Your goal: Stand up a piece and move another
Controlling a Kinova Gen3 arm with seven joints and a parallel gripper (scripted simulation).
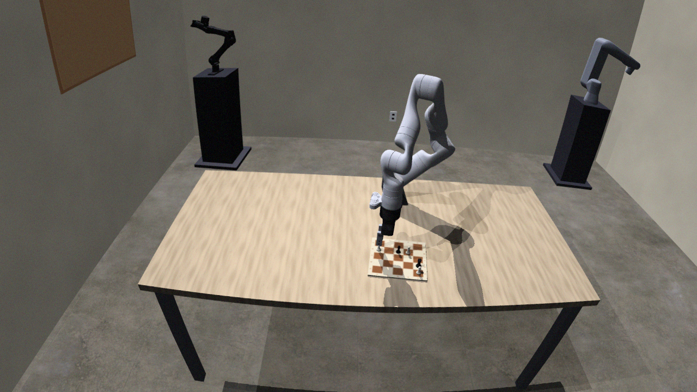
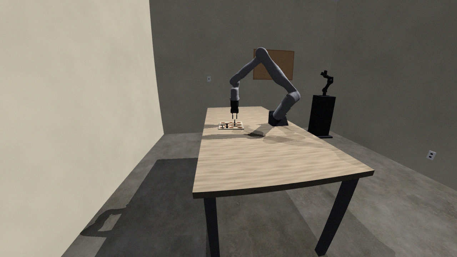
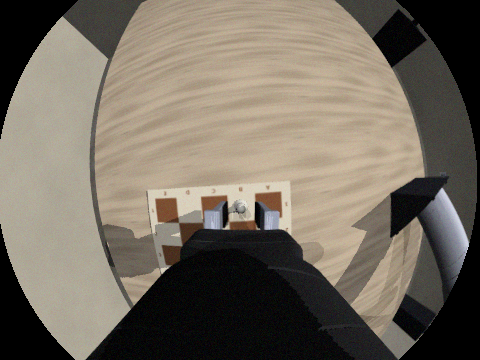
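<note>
The chessboard is 8 cm to the left of my hand, 6 cm below it and 4 cm ahead of it.
</note>
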